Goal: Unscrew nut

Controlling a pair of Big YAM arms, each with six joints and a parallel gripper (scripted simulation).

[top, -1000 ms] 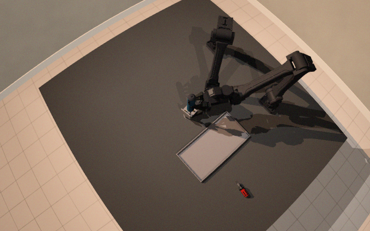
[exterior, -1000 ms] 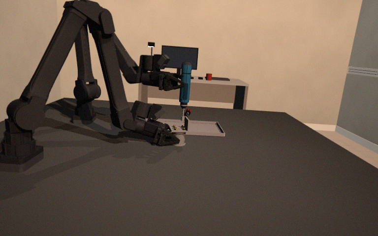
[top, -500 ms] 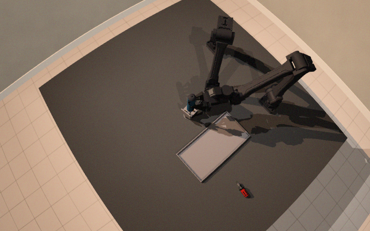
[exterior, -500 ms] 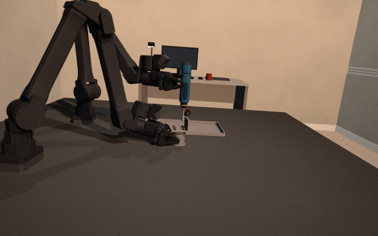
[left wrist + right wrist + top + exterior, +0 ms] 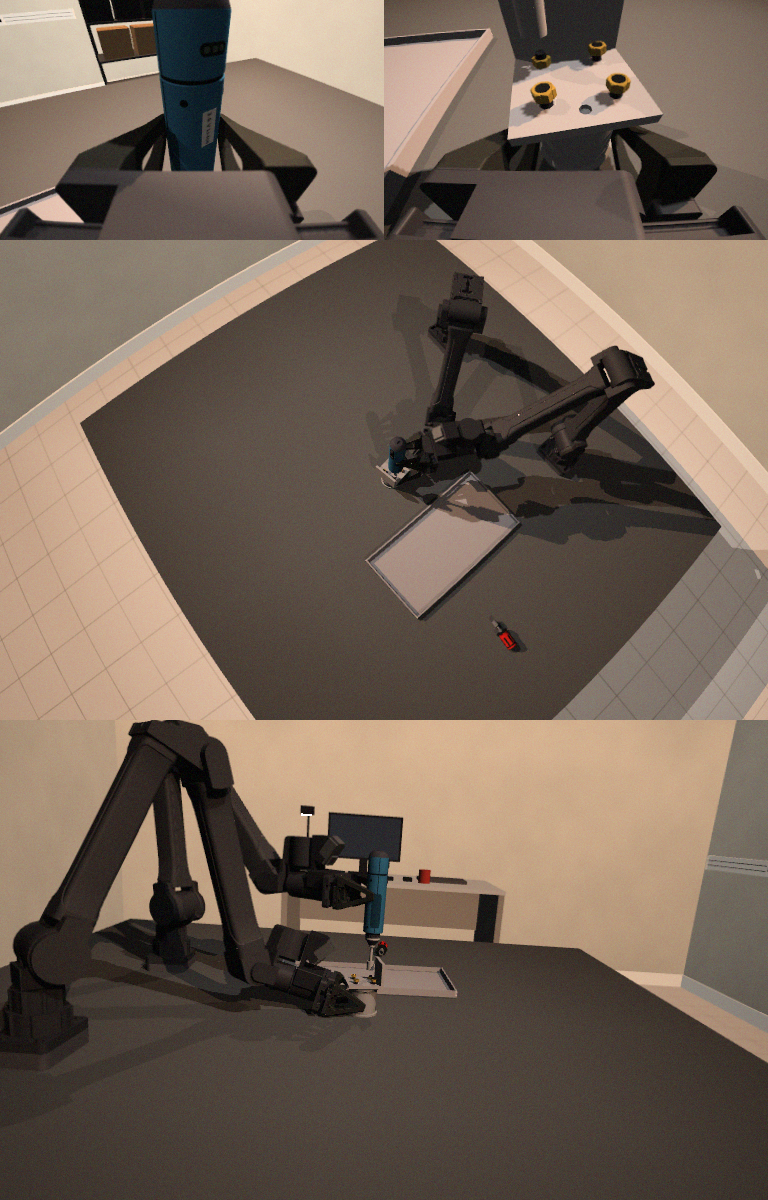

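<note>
Right now my right hand is 10 mm below the joint module. From my right hand the other things lie so: nut (50 mm above, 20 mm to the left, 20 mm ahead); then grey bracket (50 mm above); then tip (80 mm above, 20 mm to the left, 10 mm ahead).
</note>
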